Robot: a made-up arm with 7 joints. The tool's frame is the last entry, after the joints.
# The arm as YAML. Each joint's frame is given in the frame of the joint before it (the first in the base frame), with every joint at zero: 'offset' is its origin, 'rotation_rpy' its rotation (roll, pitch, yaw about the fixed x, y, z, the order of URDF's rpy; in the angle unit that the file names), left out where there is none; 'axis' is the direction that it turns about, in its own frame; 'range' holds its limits. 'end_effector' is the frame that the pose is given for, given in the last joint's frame.
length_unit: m
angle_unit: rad
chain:
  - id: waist
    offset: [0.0, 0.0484, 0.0]
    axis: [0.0, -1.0, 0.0]
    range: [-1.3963, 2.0]
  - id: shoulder
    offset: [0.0, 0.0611, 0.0]
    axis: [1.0, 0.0, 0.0]
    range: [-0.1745, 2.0]
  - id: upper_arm
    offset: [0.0, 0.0, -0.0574]
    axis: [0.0, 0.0, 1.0]
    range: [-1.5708, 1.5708]
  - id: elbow
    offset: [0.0, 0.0, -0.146]
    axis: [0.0, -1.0, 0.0]
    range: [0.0, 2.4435]
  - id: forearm
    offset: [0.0, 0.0, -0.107]
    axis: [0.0, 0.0, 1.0]
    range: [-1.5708, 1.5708]
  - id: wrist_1
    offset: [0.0, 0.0, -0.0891]
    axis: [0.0, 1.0, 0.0]
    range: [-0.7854, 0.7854]
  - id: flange
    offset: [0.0, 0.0, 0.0]
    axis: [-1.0, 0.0, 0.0]
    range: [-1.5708, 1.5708]
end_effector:
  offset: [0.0, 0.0, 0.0]
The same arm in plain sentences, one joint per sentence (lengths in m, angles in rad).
The arm has seven revolute joints in a row. What follows holds with every joint at zero, and every direction is one of the base frame's. Joint 1 is mounted 0.0484 m along +y from the base frame's origin and rotates about -y, from -1.3963 to 2.0000 rad. Joint 2 is mounted 0.0611 m along +y from joint 1 and rotates about +x, from -0.1745 to 2.0000 rad. Joint 3 is mounted 0.0574 m along -z from joint 2 and rotates about +z, from -1.5708 to 1.5708 rad. Joint 4 is mounted 0.1460 m along -z from joint 3 and rotates about -y, from 0.0000 to 2.4435 rad. Joint 5 is mounted 0.1070 m along -z from joint 4 and rotates about +z, from -1.5708 to 1.5708 rad. Joint 6 is mounted 0.0891 m along -z from joint 5 and rotates about +y, from -0.7854 to 0.7854 rad. Joint 7 is mounted at the same point as joint 6 and rotates about -x, from -1.5708 to 1.5708 rad. The tool frame, which is the frame that the pose is given for, is mounted at the same point as joint 7; its axes are parallel to the base frame's.
